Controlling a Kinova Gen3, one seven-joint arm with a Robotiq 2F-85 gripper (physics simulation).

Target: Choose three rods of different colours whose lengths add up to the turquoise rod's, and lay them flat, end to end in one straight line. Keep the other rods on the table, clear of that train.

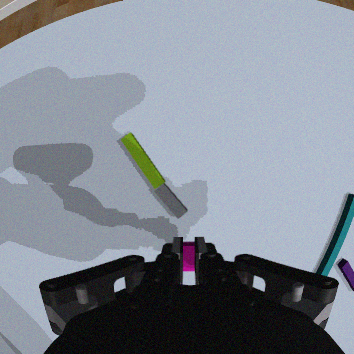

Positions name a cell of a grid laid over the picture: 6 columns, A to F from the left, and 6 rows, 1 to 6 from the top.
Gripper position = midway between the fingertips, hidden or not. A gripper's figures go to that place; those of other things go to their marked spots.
Scene:
My gripper (D5): 17 cm from the lens. A lime green rod (C3): 19 cm from the lens.

